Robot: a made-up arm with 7 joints. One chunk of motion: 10 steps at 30 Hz.
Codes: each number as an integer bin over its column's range. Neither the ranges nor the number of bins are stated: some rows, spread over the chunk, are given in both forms.
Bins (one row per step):
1: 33 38 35 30 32 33
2: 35 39 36 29 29 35
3: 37 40 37 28 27 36
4: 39 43 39 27 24 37
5: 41 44 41 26 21 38
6: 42 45 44 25 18 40
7: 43 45 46 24 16 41
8: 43 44 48 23 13 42
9: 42 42 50 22 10 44
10: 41 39 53 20 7 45
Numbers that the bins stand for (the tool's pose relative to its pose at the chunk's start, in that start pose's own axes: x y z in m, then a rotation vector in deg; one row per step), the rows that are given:
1: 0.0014 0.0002 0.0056 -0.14 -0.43 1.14
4: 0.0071 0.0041 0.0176 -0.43 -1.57 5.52
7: 0.0110 0.0057 0.0387 -0.71 -2.71 9.90
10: 0.0090 0.0010 0.0598 -1.10 -4.00 14.29
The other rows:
2: 0.0033 0.0010 0.0086 -0.24 -0.86 3.33
3: 0.0052 0.0017 0.0116 -0.33 -1.14 4.43
5: 0.0090 0.0049 0.0237 -0.52 -2.00 6.62
6: 0.0100 0.0057 0.0327 -0.62 -2.43 8.81
8: 0.0110 0.0049 0.0448 -0.81 -3.14 11.00
9: 0.0100 0.0033 0.0508 -0.90 -3.57 13.19

